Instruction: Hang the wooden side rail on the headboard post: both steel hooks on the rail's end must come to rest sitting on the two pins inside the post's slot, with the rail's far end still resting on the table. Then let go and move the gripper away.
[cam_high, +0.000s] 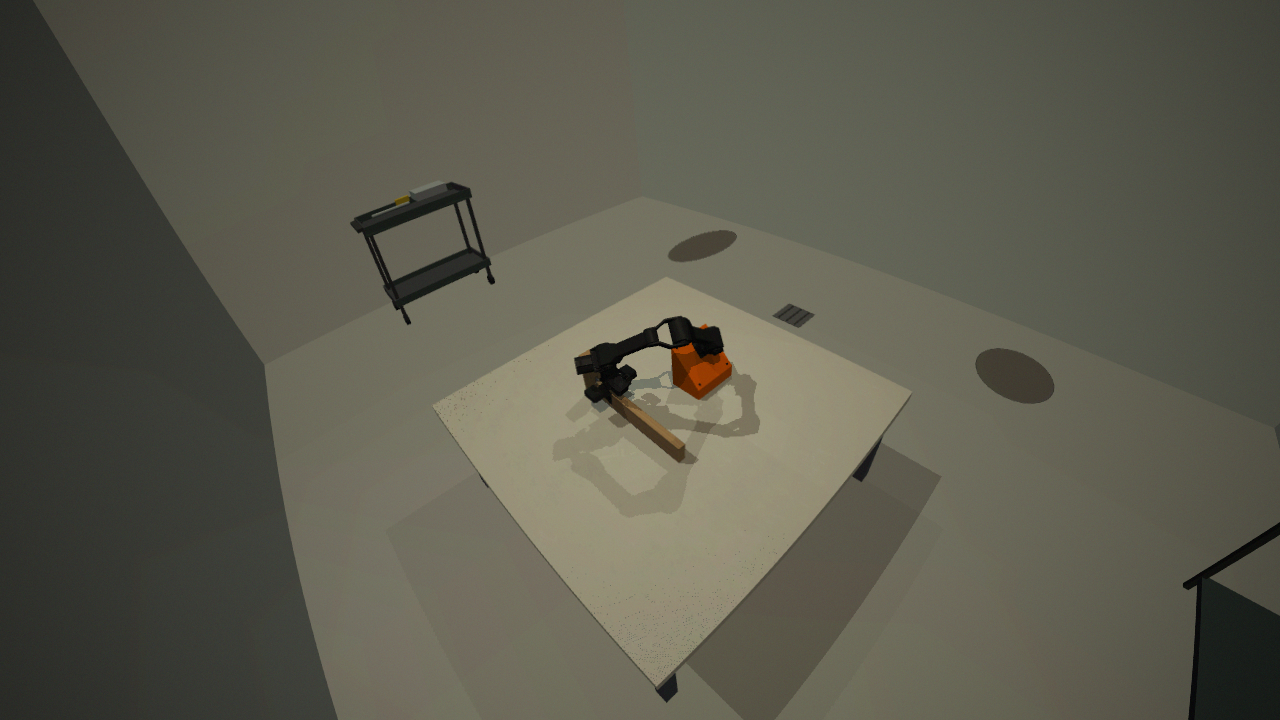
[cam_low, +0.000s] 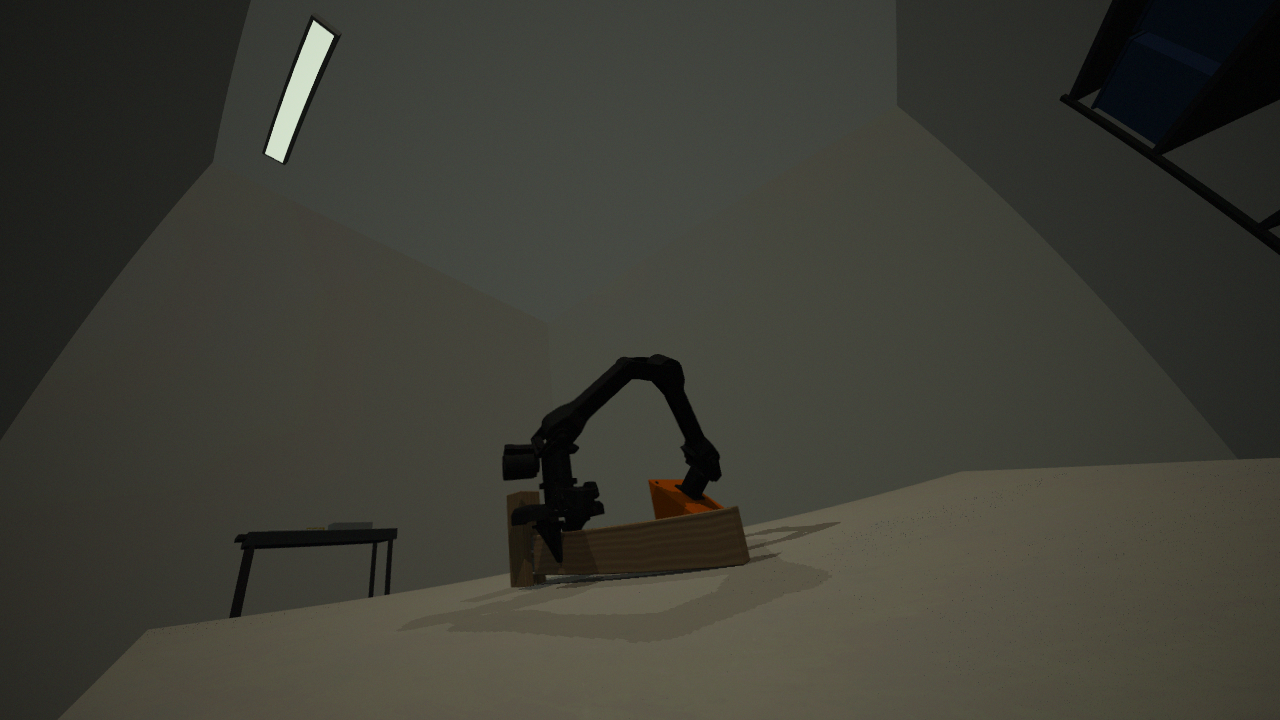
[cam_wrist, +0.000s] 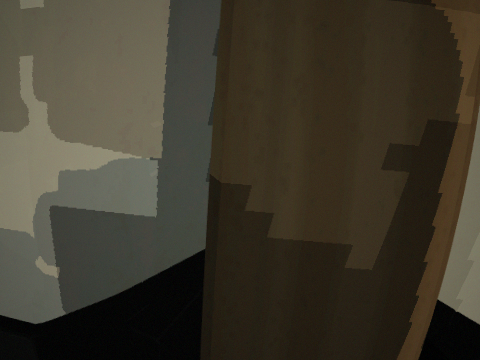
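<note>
Now: gripper tip 110 mm to the left of the headboard post and 40 mm below it.
</note>
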